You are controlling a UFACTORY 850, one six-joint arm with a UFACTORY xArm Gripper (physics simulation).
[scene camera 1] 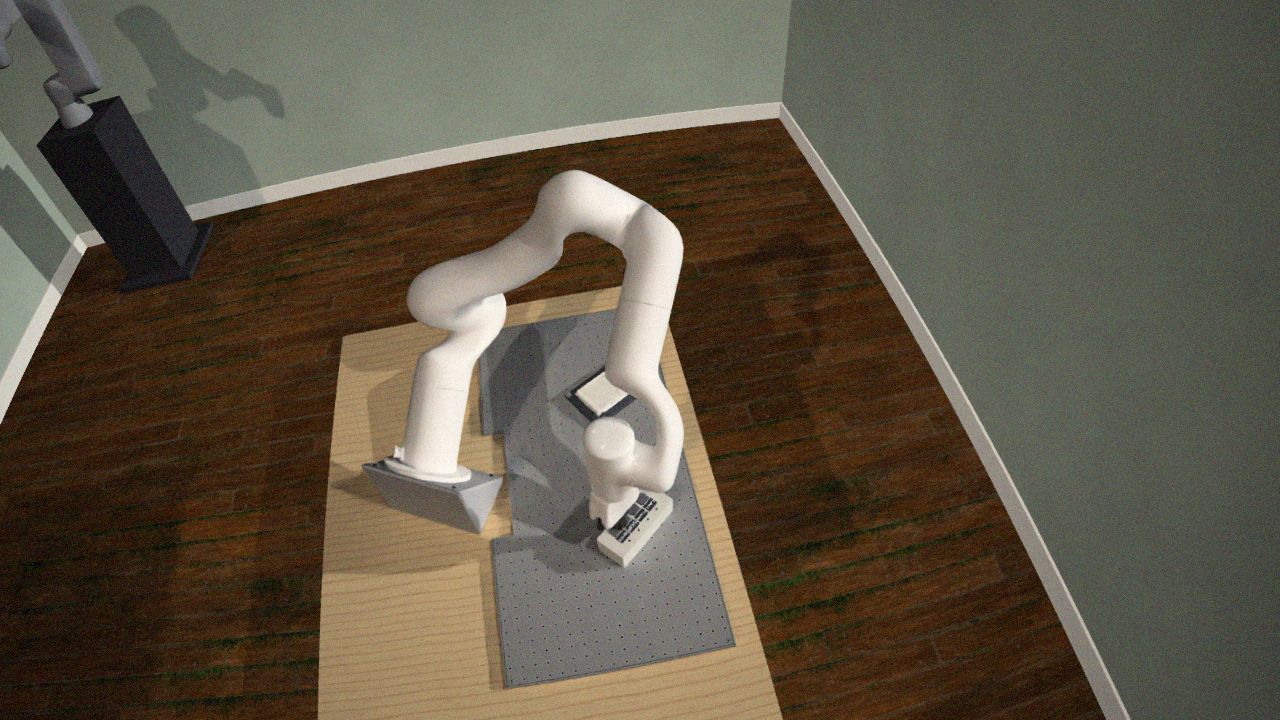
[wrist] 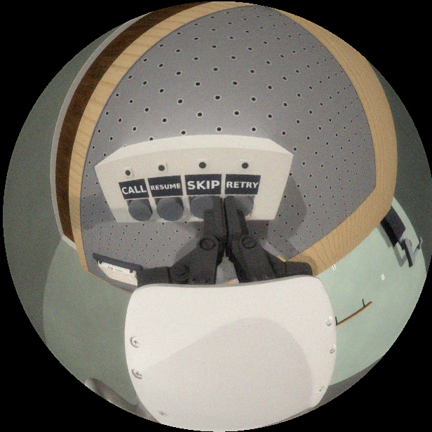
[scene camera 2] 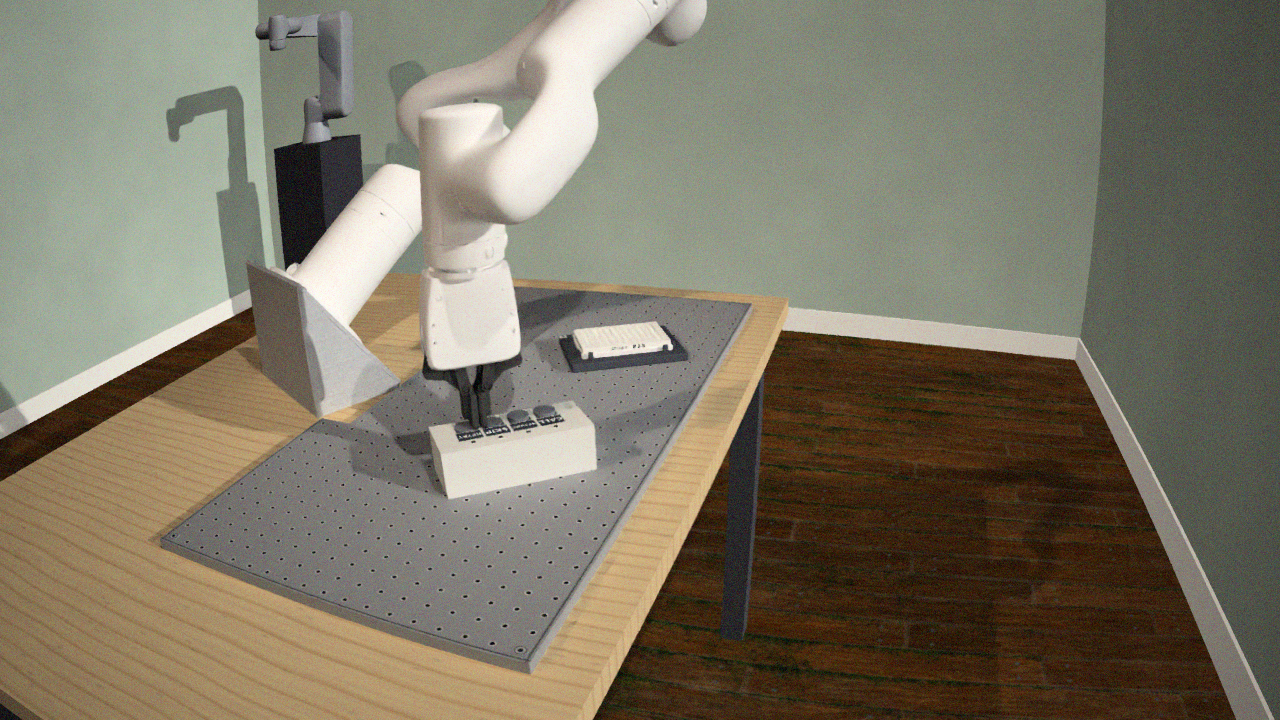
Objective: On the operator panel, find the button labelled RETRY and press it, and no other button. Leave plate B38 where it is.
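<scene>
The white operator panel (scene camera 1: 623,548) (scene camera 2: 519,467) (wrist: 274,172) has a row of dark round buttons labelled CALL, RESUME, SKIP and RETRY. The RETRY button (wrist: 247,205) is at the row's right end in the wrist view, partly hidden by a finger. The SKIP button (wrist: 200,206) is beside it, its right part covered by the other finger. My gripper (scene camera 2: 480,423) (wrist: 221,209) is shut and empty, pointing down, its tips at the RETRY and SKIP end of the panel. Whether they touch a button cannot be told. The white plate (scene camera 1: 601,394) (scene camera 2: 622,338) (wrist: 117,273) rests on a dark holder; its label is unreadable.
The panel and the plate's dark holder (scene camera 2: 626,359) stand on a grey perforated board (scene camera 1: 617,617) (scene camera 2: 402,555) (wrist: 240,85) on a wooden table (scene camera 1: 402,626) (scene camera 2: 98,501). The grey wedge mount (scene camera 1: 434,501) (scene camera 2: 295,340) of my arm stands beside the board. Another arm stands on a black pedestal (scene camera 1: 120,192) (scene camera 2: 317,197) beyond the table.
</scene>
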